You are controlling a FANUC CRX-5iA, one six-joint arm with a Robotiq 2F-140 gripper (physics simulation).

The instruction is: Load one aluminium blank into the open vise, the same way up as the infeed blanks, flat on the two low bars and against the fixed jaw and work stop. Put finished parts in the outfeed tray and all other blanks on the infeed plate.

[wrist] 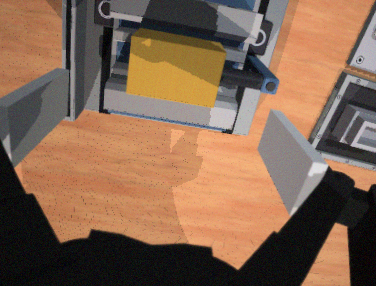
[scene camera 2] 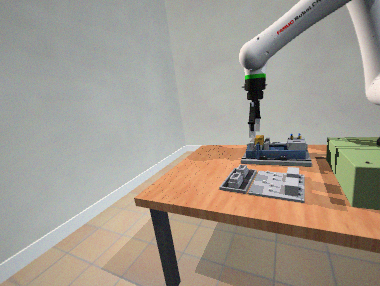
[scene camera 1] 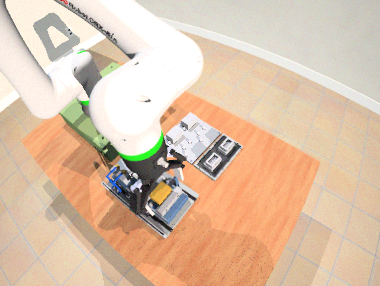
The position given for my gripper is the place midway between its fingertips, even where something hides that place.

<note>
My gripper [scene camera 1: 164, 194] is open and holds nothing. Also in view: a brass blank [wrist: 162, 65]. Further things: an outfeed tray [wrist: 330, 148].
My gripper also shows in the wrist view [wrist: 168, 111].
</note>
